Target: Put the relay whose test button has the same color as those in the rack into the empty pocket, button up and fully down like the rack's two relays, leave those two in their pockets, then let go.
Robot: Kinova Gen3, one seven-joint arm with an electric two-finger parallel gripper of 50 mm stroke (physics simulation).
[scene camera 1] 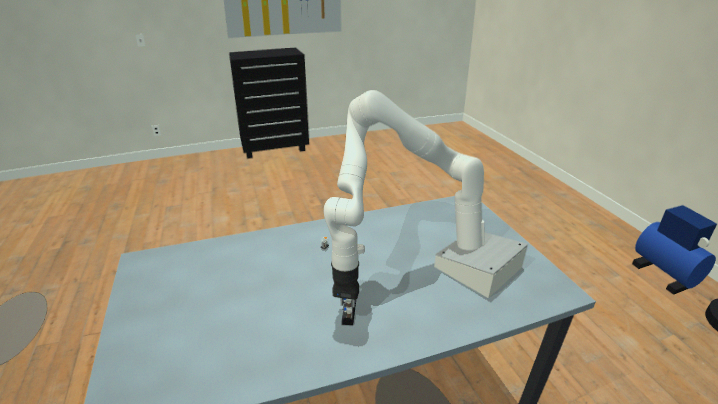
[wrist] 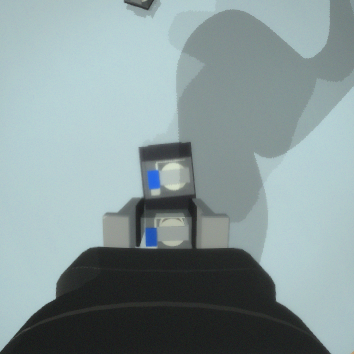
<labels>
My gripper shows in scene camera 1 (348, 304) and in the wrist view (165, 214).
</labels>
